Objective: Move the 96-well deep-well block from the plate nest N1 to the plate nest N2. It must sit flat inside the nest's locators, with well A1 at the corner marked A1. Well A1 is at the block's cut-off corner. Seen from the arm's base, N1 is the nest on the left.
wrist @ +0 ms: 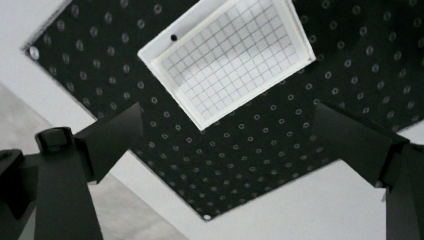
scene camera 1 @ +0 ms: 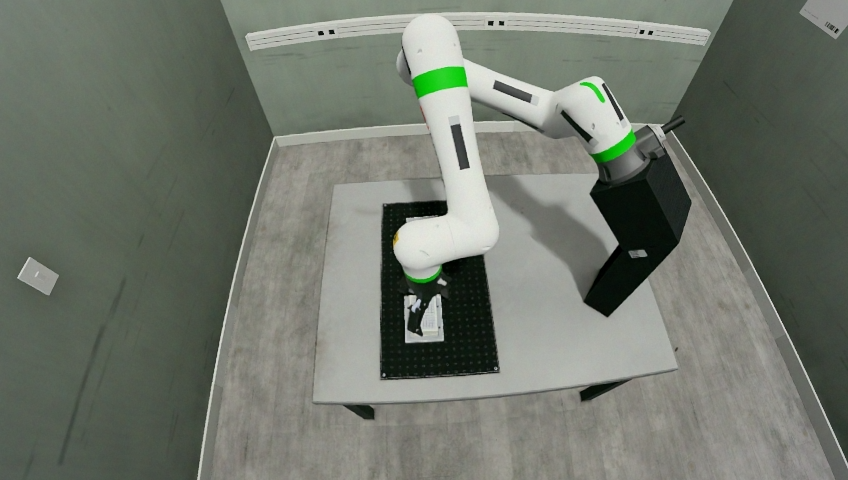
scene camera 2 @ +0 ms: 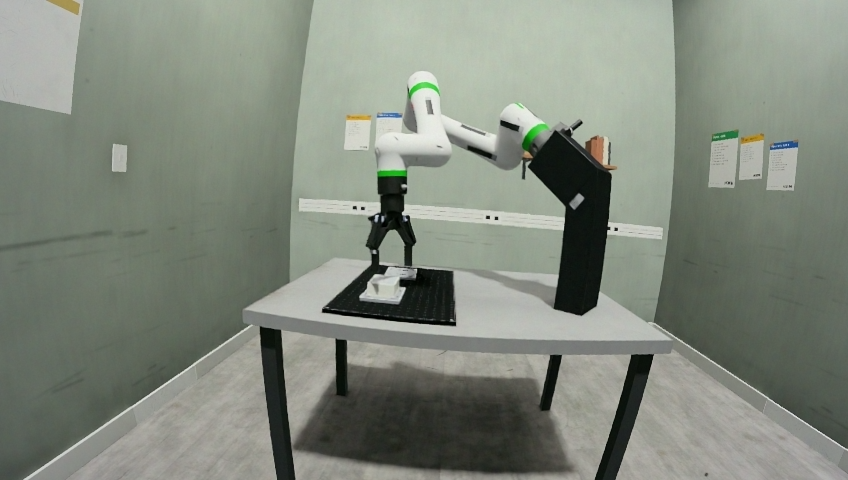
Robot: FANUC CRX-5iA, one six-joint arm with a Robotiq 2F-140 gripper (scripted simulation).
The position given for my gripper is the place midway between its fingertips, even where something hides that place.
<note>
I see my gripper (scene camera 2: 392, 268) and a white 96-well deep-well block (wrist: 225, 60).
My gripper shows as well in the wrist view (wrist: 227, 117).
</note>
